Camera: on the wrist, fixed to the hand. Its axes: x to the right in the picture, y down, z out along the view.
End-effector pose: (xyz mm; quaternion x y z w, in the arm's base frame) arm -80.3 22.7 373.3 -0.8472 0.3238 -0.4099 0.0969
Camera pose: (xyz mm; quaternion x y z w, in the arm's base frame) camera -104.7 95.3 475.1 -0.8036 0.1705 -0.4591 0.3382
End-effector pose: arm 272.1 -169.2 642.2 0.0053 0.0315 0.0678 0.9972
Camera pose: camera 285.8 -255.1 549.1 0.2933 0.0164 0.0341 0.9553
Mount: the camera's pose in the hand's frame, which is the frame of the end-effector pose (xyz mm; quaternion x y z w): 7.7 -88.3 -91.5 0.2875 -0.0334 -0.0216 0.9570
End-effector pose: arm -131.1 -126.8 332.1 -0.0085 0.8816 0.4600 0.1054
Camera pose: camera -145.0 -251.5 309.9 0.0185 0.9722 0.1848 0.1427
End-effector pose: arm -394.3 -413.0 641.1 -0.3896 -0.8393 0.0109 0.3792
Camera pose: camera -395.4 -494.7 738.8 -0.2453 -0.8211 0.2565 0.4471
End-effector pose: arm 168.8 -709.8 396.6 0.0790 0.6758 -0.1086 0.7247
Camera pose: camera 57.9 -771.4 385.0 0.2657 0.5930 -0.3165 0.6910
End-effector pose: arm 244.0 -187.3 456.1 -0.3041 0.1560 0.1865 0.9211
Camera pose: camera 273.6 -307.8 427.2 -0.0233 0.1656 0.1239 0.9781
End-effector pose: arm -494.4 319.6 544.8 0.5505 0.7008 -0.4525 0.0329
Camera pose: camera -526.8 388.0 647.2 -0.5060 -0.5513 0.6536 0.1131
